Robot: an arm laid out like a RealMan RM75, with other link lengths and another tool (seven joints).
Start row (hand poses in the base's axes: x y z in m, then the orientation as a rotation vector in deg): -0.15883 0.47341 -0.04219 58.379 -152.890 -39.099
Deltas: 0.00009 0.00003 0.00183 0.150 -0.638 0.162; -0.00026 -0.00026 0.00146 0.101 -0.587 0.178; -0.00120 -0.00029 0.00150 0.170 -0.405 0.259; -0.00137 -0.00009 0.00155 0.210 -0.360 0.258; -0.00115 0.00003 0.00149 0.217 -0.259 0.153; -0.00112 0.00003 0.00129 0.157 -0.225 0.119; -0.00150 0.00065 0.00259 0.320 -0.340 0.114; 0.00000 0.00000 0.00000 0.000 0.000 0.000; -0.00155 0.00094 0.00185 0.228 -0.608 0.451; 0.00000 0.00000 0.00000 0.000 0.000 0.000; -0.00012 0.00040 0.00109 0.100 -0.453 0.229; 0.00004 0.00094 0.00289 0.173 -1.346 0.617; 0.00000 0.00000 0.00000 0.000 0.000 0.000; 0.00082 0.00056 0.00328 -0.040 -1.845 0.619
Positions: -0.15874 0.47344 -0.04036 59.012 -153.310 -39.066; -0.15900 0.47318 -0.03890 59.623 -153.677 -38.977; -0.16020 0.47289 -0.03740 60.244 -153.827 -39.031; -0.16157 0.47280 -0.03585 60.847 -153.935 -39.157; -0.16272 0.47283 -0.03436 61.256 -154.031 -39.347; -0.16384 0.47286 -0.03307 61.586 -154.125 -39.470; -0.16534 0.47351 -0.03048 62.022 -154.309 -39.785; -0.16534 0.47351 -0.03048 62.022 -154.309 -39.785; -0.16689 0.47445 -0.02863 63.037 -154.474 -39.817; -0.16689 0.47445 -0.02863 63.037 -154.474 -39.817; -0.16701 0.47485 -0.02754 63.643 -154.676 -39.758; -0.16697 0.47579 -0.02465 65.341 -155.319 -39.408; -0.16697 0.47579 -0.02465 65.341 -155.319 -39.408; -0.16615 0.47635 -0.02137 67.333 -156.361 -38.544
